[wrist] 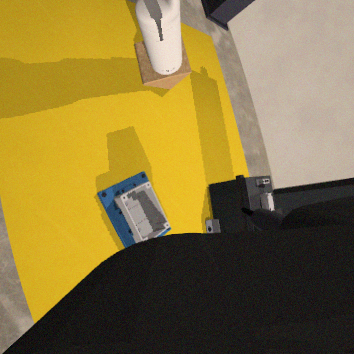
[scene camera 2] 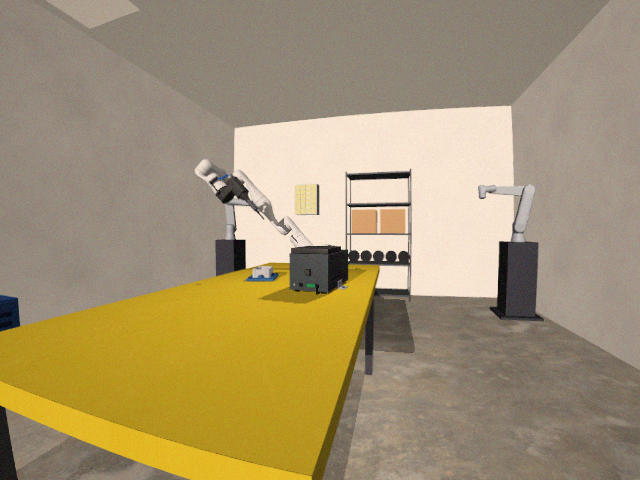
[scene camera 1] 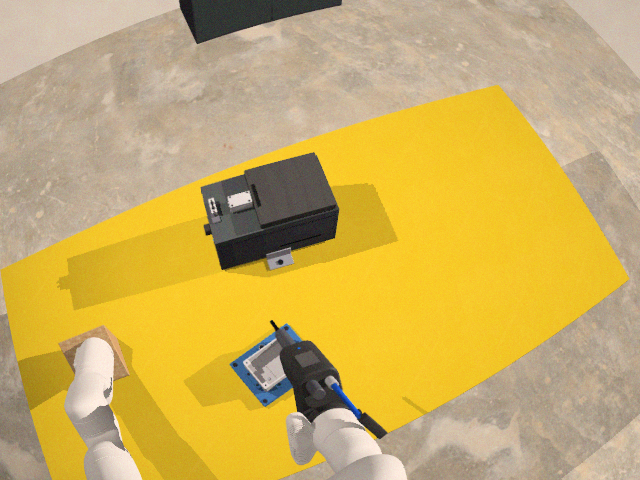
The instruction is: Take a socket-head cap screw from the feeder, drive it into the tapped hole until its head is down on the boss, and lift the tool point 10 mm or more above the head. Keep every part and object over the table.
Labels:
The same spot on a screw feeder: (wrist: 225, 196) is (scene camera 1: 238, 253).

